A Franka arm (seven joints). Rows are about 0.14 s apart.
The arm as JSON. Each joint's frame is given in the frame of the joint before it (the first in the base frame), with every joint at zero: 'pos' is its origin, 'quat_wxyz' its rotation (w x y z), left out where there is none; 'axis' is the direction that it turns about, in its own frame. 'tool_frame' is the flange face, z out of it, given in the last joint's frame.
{
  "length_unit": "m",
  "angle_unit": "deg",
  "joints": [
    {
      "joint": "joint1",
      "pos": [
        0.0,
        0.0,
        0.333
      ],
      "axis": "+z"
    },
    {
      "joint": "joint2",
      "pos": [
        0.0,
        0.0,
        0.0
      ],
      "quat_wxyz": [
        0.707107,
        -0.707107,
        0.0,
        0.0
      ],
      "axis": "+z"
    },
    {
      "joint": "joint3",
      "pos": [
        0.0,
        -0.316,
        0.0
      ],
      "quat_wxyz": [
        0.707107,
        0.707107,
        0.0,
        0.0
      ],
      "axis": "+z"
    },
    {
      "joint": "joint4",
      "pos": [
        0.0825,
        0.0,
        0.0
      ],
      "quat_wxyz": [
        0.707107,
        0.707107,
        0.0,
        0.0
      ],
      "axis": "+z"
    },
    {
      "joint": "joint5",
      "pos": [
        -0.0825,
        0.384,
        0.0
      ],
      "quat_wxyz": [
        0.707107,
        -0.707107,
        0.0,
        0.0
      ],
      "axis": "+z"
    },
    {
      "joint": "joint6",
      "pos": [
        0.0,
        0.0,
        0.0
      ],
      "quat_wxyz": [
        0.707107,
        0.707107,
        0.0,
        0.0
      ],
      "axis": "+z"
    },
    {
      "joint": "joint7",
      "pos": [
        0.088,
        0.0,
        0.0
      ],
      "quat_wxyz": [
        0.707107,
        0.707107,
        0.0,
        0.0
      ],
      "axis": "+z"
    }
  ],
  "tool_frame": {
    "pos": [
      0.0,
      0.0,
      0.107
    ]
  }
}
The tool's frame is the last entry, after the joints.
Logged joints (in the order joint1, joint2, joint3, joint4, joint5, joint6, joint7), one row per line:
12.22 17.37 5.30 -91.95 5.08 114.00 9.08
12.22 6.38 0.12 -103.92 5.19 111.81 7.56
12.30 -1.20 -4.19 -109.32 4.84 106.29 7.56
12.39 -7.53 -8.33 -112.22 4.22 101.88 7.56
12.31 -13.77 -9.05 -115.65 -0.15 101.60 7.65
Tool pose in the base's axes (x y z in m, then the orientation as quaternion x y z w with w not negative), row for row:
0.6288 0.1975 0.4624 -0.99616 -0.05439 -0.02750 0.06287
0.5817 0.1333 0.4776 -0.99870 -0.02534 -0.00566 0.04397
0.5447 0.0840 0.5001 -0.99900 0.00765 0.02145 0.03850
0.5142 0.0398 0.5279 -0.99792 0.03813 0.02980 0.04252
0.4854 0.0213 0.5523 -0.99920 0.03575 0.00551 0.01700
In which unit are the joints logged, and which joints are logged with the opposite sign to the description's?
The joints are logged in degrees. Opposite sign: none.
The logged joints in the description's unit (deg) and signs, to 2 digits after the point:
12.22 17.37 5.30 -91.95 5.08 114.00 9.08
12.22 6.38 0.12 -103.92 5.19 111.81 7.56
12.30 -1.20 -4.19 -109.32 4.84 106.29 7.56
12.39 -7.53 -8.33 -112.22 4.22 101.88 7.56
12.31 -13.77 -9.05 -115.65 -0.15 101.60 7.65

